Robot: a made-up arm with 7 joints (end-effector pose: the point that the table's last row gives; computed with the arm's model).
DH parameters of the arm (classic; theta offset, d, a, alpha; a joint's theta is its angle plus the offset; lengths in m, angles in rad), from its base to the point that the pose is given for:
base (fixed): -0.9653 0 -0.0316 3.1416
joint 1: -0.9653 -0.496 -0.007 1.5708
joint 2: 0 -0.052 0.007 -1.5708
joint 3: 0 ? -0.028 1.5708
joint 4: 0 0 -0.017 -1.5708
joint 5: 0 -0.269 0.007 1.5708
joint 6: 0 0.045 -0.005 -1.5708
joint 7: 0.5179 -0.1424 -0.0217 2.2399
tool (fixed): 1.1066 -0.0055 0 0
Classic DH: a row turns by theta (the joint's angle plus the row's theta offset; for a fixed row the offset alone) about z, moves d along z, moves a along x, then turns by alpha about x.
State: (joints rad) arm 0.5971 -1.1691 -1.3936 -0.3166 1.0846 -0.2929 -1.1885
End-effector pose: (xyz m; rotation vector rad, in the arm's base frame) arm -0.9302 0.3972 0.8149 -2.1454 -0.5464 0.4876
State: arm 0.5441 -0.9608 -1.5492 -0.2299 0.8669 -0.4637 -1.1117
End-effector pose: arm -0.8656 0.2968 1.0088 -2.1929 -0.6486 0.8246
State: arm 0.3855 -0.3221 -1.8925 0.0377 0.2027 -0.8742 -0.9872
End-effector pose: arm -0.3868 -0.0395 1.4239 -1.5648 -1.3827 1.9294
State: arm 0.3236 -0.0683 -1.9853 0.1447 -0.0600 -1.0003 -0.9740
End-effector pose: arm -0.1108 -0.1243 1.4710 -0.9922 -1.6914 2.2199
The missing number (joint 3, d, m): -0.633
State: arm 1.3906 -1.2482 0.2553 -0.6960 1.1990 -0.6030 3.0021
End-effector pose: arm -0.1081 0.9971 0.5586 -1.9793 1.8356 -0.4803
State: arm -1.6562 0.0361 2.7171 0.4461 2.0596 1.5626 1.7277
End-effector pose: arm -0.0784 -0.0683 1.3838 -1.7293 -0.7385 0.6273
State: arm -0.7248 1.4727 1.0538 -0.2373 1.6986 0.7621 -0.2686
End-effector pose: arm 0.7288 0.6774 0.7150 -0.5033 1.2482 -1.2879
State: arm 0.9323 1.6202 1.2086 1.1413 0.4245 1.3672 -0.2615
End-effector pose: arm 0.0771 -0.6990 0.3573 -2.0781 -0.4756 0.6999
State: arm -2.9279 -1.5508 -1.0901 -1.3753 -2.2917 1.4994 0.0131
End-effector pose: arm 0.5955 0.2346 0.2840 0.2546 -1.5388 -0.3374
